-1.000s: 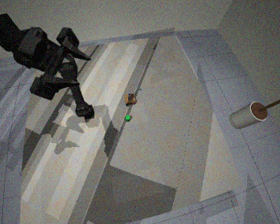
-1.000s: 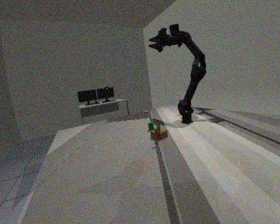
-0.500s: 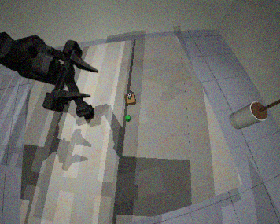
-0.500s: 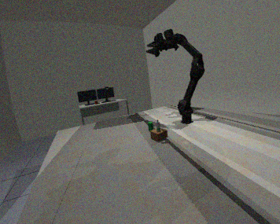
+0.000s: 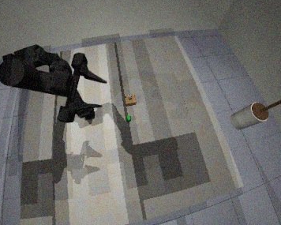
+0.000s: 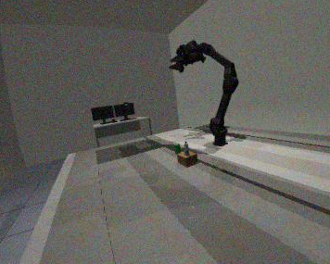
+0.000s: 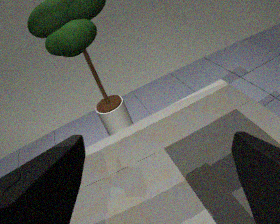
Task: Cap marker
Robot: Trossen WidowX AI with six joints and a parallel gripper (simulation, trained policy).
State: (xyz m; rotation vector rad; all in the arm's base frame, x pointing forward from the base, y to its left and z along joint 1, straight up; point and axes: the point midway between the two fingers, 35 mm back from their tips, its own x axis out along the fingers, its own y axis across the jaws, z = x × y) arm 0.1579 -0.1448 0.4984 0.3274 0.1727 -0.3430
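My gripper tip is 470 mm above the green cap, 70 mm to the right of it and 60 mm short of it. Also, from my gripper tip: holder block (470 mm below, 200 mm to the left, 90 mm ahead).
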